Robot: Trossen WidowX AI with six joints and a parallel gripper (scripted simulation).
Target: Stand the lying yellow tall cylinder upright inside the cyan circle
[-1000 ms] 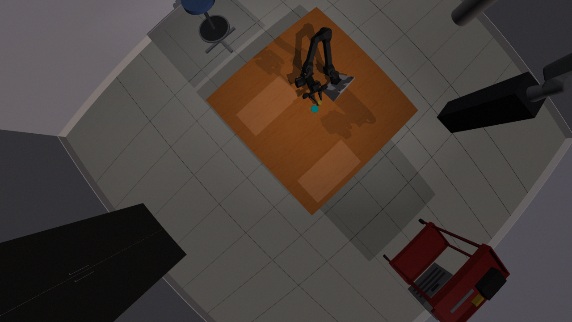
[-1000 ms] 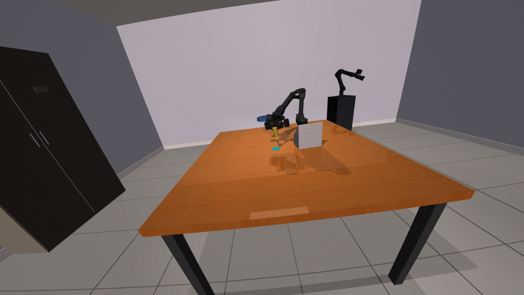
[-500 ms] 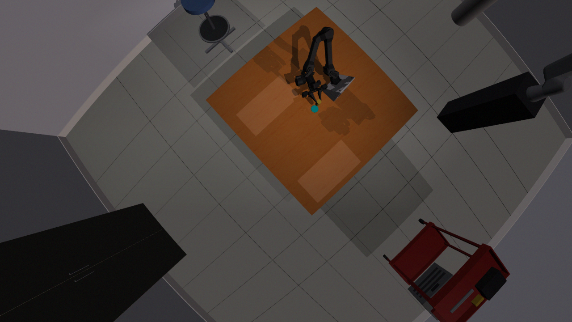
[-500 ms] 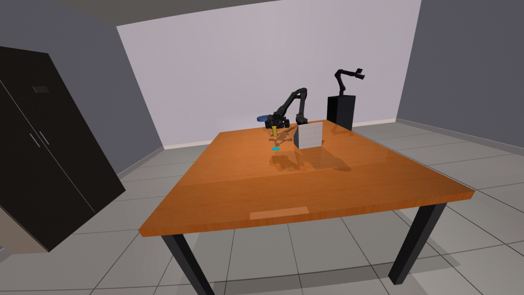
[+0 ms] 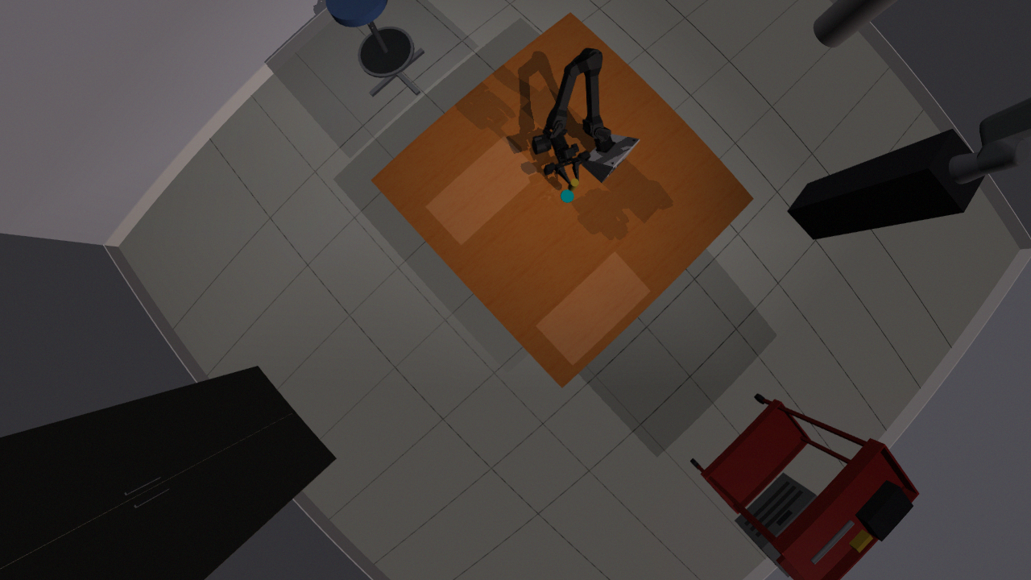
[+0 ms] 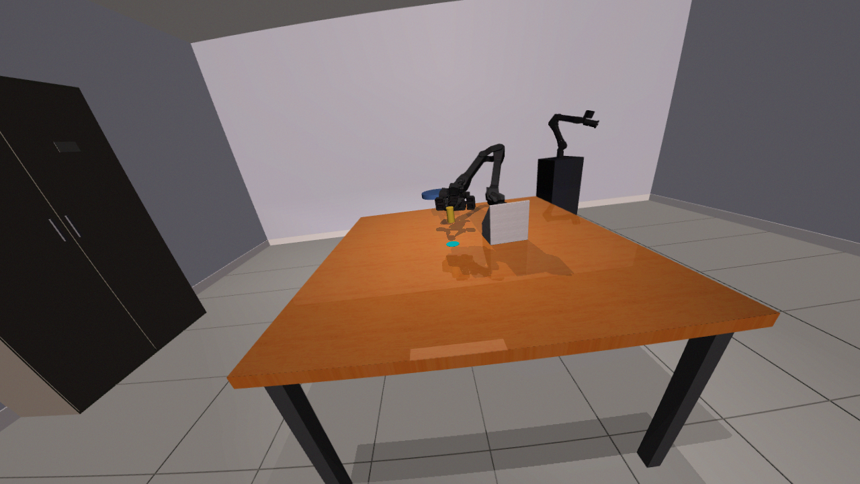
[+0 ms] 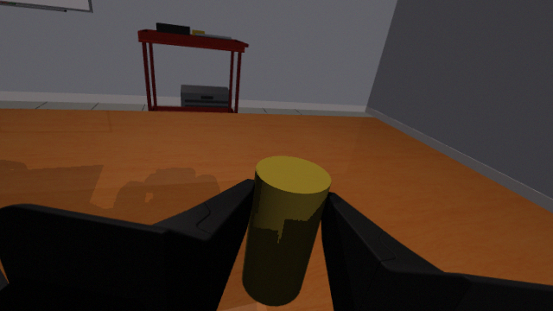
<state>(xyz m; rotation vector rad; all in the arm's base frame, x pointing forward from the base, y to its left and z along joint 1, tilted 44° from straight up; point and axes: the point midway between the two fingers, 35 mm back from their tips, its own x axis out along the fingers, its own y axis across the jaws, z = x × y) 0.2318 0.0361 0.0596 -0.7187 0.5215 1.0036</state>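
Now: the cyan circle 16 cm below my gripper tip. Also, from my gripper tip: yellow tall cylinder (2 cm below).
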